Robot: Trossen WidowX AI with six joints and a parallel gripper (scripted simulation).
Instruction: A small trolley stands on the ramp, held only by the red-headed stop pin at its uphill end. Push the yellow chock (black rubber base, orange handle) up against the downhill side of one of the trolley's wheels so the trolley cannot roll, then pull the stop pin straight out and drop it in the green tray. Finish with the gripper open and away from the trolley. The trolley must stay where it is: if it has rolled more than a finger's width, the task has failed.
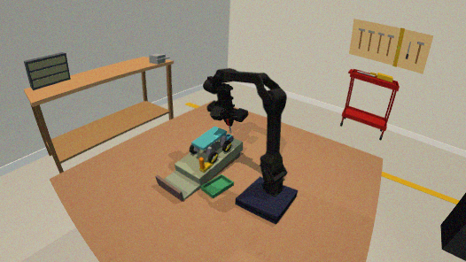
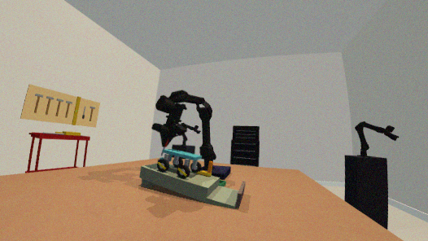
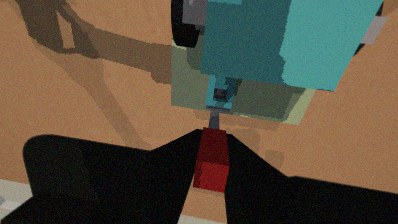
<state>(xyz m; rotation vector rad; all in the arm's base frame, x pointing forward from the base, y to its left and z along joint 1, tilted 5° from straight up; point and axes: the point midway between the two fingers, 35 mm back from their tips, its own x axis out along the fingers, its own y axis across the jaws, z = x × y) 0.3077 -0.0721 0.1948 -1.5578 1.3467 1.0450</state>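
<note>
Now: the green tray 13 cm behind my gripper tip, 20 cm to the left of it and 18 cm below it. The rest, counted from my gripper tip: ramp (1 cm ahead, 11 cm to the left, 13 cm below); then red-headed stop pin (right at my gripper tip); then trolley (1 cm ahead, 11 cm to the left, 6 cm below).
</note>
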